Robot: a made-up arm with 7 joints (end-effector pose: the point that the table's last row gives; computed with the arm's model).
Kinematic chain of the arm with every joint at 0, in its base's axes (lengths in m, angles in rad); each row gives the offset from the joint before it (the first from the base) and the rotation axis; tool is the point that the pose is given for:
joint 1: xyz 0 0 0.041 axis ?
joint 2: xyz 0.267 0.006 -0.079 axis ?
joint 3: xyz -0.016 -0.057 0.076 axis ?
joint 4: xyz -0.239 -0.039 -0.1 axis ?
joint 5: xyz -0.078 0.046 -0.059 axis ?
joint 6: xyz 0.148 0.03 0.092 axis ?
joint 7: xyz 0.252 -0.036 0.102 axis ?
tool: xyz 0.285 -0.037 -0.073
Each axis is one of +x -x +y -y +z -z.
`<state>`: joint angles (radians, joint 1 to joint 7).
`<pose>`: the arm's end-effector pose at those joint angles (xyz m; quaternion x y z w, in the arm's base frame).
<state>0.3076 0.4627 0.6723 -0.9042 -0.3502 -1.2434 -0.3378</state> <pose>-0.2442 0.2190 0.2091 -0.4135 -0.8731 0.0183 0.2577</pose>
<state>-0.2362 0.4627 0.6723 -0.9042 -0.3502 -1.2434 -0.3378</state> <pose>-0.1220 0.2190 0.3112 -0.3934 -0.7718 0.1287 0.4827</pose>
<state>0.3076 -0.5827 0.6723 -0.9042 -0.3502 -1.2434 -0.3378</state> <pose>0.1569 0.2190 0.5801 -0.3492 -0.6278 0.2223 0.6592</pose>
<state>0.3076 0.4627 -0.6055 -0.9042 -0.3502 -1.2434 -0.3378</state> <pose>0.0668 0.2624 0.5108 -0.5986 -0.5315 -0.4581 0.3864</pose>
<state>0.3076 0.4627 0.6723 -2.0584 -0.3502 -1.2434 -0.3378</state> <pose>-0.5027 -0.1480 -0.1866 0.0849 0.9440 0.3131 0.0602</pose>
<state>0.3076 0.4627 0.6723 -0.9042 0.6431 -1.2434 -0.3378</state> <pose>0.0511 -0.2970 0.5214 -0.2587 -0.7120 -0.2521 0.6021</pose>
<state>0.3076 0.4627 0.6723 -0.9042 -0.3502 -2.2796 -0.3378</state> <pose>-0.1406 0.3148 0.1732 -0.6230 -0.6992 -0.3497 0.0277</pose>
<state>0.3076 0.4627 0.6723 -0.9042 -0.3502 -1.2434 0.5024</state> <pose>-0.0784 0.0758 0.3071 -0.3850 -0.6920 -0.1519 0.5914</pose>
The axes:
joint 1: -y
joint 2: -y
joint 3: +z
joint 4: +y
joint 5: -z
joint 6: +x
joint 7: +y

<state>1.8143 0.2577 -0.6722 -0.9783 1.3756 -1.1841 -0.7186</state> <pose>0.0274 -0.3668 -0.3377 0.4509 -0.4545 -0.7560 0.1362</pose>
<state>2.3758 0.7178 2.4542 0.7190 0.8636 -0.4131 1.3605</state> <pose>-0.5345 0.0715 0.4693 -0.2220 -0.5424 -0.7735 0.2412</pose>
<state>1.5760 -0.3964 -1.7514 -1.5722 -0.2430 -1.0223 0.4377</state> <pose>-0.3650 0.2207 0.6150 -0.0908 -0.1490 -0.9783 0.1120</pose>
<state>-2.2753 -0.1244 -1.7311 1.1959 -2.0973 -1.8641 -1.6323</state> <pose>-0.0102 0.4083 -0.7209 0.0885 0.1239 0.3305 0.9314</pose>
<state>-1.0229 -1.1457 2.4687 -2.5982 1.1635 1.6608 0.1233</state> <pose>-0.2049 0.1567 -0.8603 -0.3569 0.3828 0.7051 0.4784</pose>
